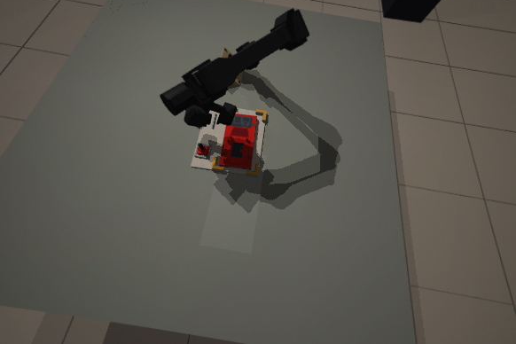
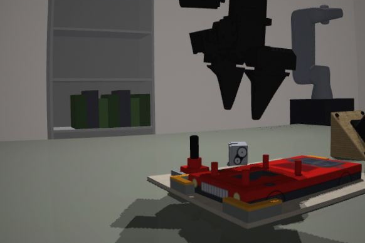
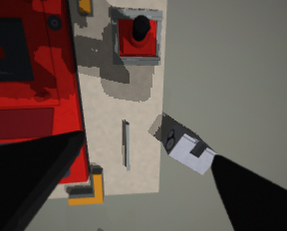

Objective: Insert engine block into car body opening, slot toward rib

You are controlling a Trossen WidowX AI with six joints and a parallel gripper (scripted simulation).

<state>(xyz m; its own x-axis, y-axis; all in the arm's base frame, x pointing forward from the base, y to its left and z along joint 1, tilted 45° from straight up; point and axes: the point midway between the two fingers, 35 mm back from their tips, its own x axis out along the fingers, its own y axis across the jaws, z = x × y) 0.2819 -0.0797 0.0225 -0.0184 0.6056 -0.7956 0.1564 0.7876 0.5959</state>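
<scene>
Now: gripper tip 3 cm past the grey engine block, 6 cm to the left of it and 7 cm above it.
</scene>
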